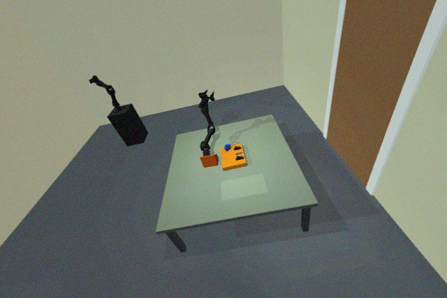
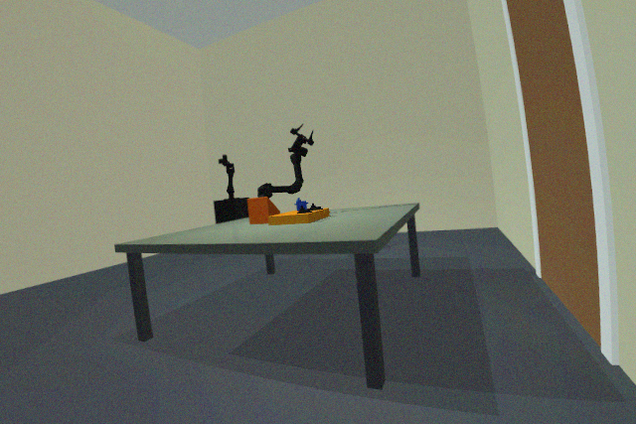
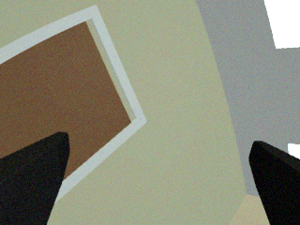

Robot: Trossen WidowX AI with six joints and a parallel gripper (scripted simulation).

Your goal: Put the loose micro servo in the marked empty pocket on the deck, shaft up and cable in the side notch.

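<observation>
Right now the orange deck is 40 mm ahead of my gripper tip, 420 mm to the right of it and 590 mm below it.
</observation>
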